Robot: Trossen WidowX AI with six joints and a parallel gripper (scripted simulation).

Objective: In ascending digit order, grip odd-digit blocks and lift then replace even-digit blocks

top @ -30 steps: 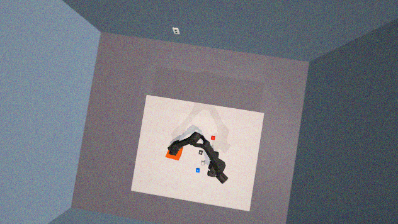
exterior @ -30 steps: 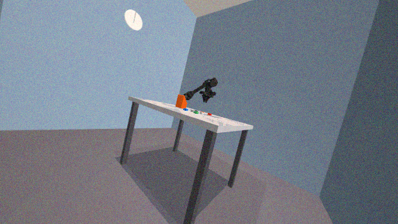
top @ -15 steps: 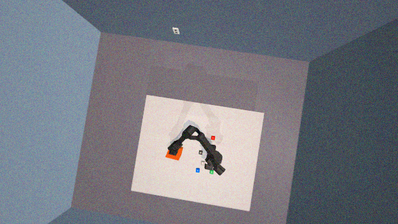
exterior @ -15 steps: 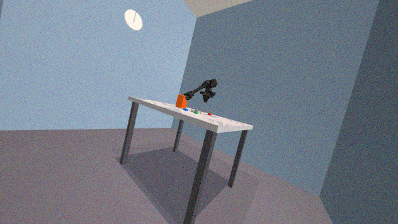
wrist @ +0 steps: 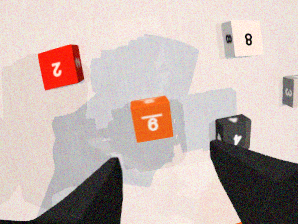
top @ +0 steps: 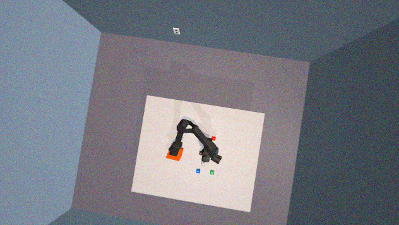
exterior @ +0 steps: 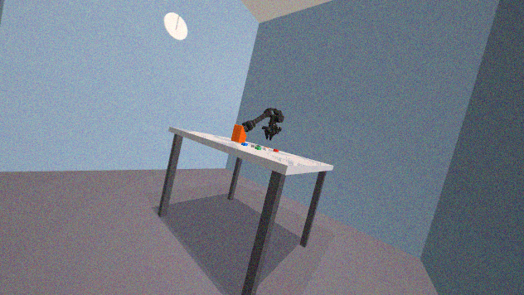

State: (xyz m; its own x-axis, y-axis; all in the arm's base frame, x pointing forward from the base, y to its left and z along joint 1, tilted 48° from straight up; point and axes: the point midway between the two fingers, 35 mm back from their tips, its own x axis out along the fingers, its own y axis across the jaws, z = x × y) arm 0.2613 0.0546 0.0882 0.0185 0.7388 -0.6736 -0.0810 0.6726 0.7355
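The orange block lies 70 mm below my gripper tip and 10 mm behind it. From my gripper tip the other things lie so: white block (90 mm to the right, 70 mm below, 60 mm ahead); then dark grey block (80 mm to the right, 70 mm below, 30 mm behind); then red block (80 mm to the left, 70 mm below, 50 mm ahead).
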